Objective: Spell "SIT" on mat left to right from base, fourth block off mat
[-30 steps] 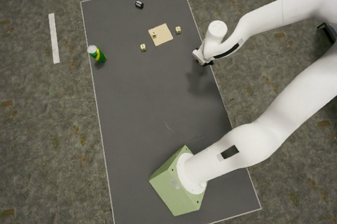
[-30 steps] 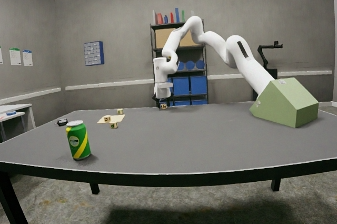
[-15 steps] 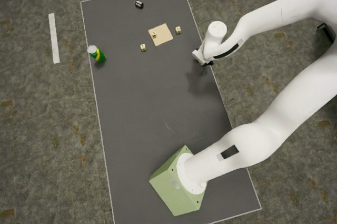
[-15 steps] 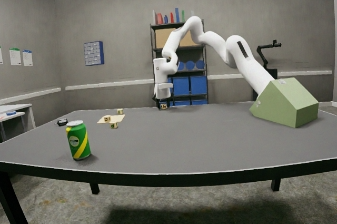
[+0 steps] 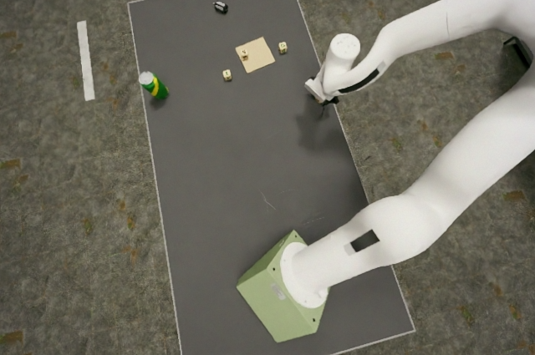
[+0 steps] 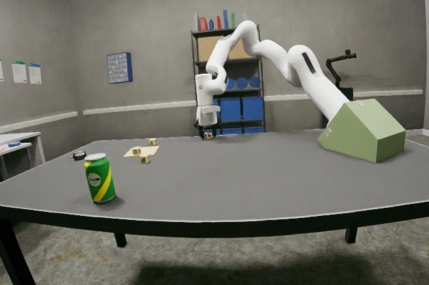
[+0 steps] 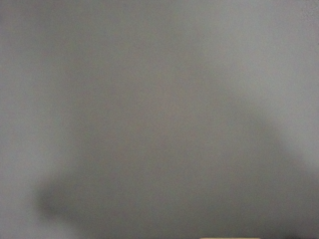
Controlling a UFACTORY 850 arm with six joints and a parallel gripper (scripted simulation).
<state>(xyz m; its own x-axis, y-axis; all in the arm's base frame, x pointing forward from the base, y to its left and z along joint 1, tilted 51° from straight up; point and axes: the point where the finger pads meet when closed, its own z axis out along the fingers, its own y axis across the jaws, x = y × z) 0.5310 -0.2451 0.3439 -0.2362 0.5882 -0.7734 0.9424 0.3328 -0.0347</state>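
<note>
Now: hand 330 mm short of the tan mat, 140 mm to the right of it and 20 mm above it. Round my hand: small black object 640 mm ahead, 170 mm to the left; yellow can 370 mm ahead, 590 mm to the left, 40 mm above.
</note>
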